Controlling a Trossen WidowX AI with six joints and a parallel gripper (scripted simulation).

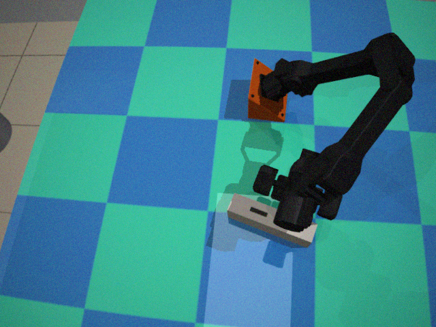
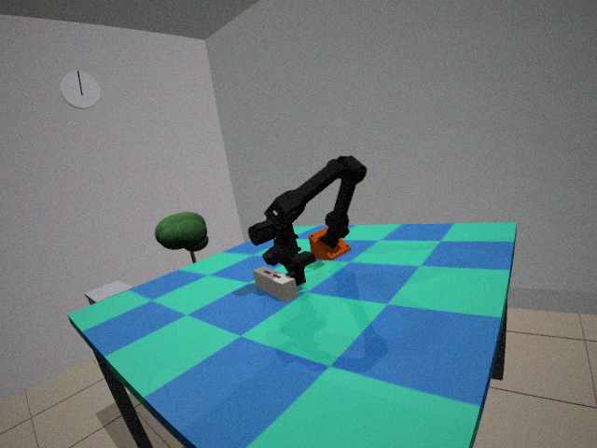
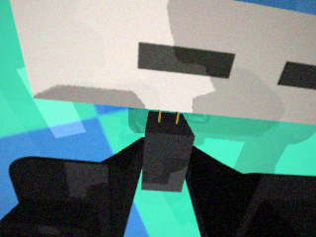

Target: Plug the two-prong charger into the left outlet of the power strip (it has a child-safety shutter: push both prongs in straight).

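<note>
The black two-prong charger is 20 mm ahead of my gripper tip, 10 mm to the right of it and 10 mm above it.
</note>
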